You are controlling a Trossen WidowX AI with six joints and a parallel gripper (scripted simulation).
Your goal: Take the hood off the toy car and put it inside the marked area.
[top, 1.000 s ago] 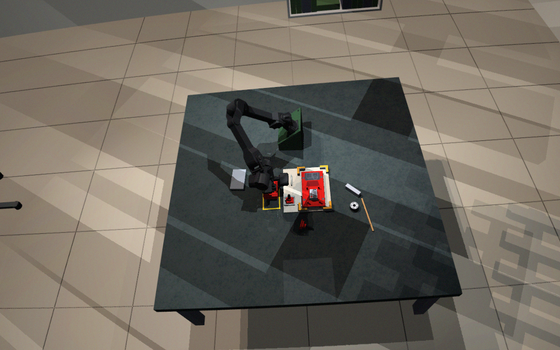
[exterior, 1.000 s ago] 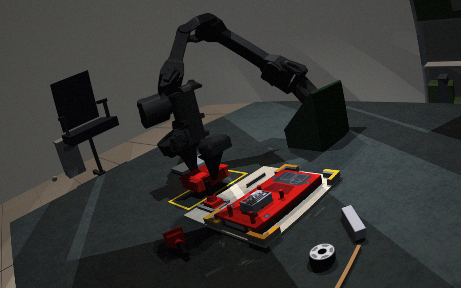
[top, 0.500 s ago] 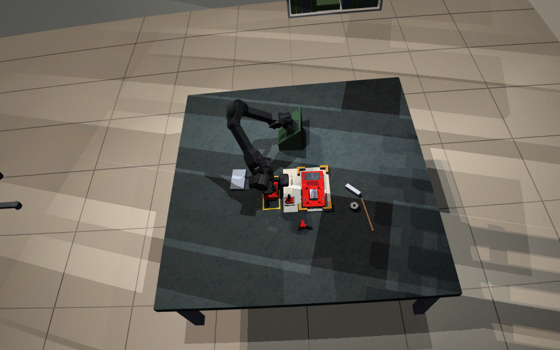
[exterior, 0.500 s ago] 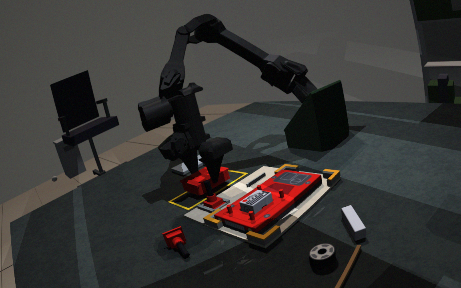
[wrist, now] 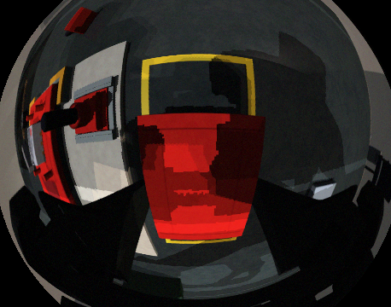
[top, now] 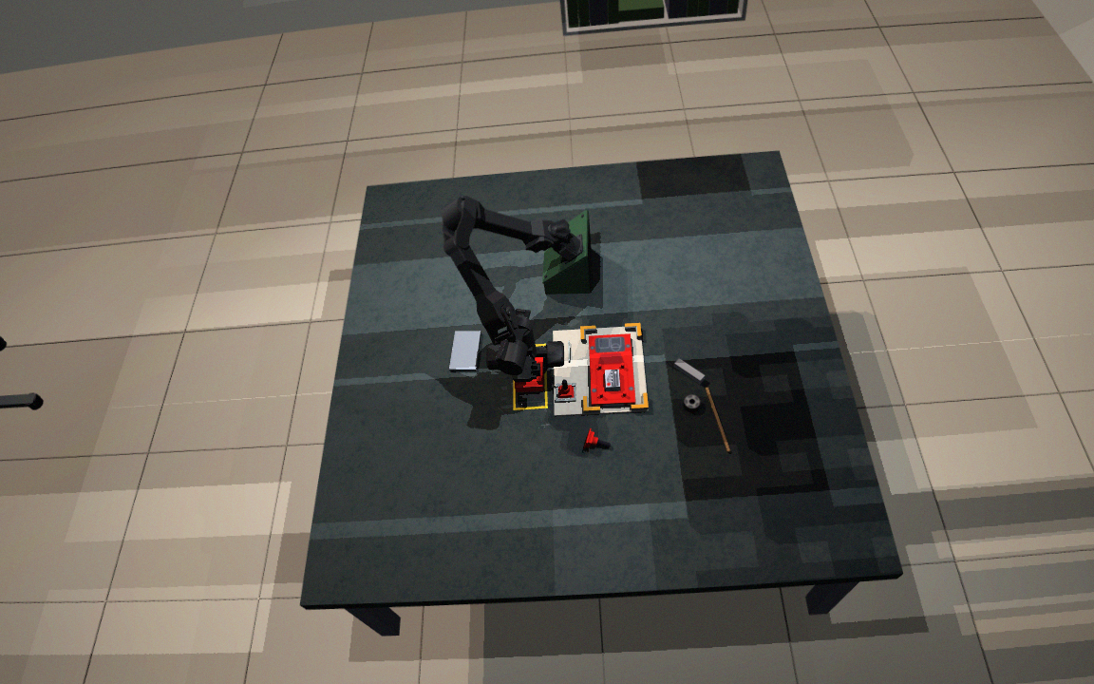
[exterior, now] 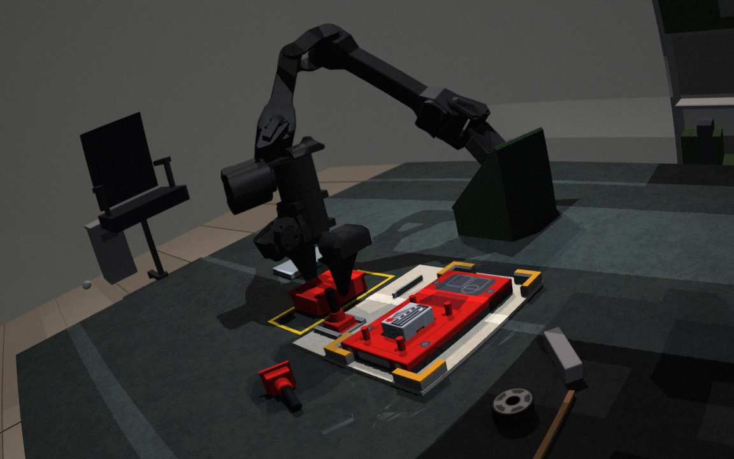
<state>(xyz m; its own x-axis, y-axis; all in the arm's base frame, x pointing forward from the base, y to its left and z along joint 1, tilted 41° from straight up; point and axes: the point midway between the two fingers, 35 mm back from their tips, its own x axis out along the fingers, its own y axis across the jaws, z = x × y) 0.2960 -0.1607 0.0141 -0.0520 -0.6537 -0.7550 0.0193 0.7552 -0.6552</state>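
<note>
Right now the red hood is 10 mm above my gripper tip. Round my gripper tip: wheel: 390 mm to the left, 110 mm ahead, 10 mm below; wooden stick: 450 mm to the left, 150 mm ahead, 10 mm below.
</note>
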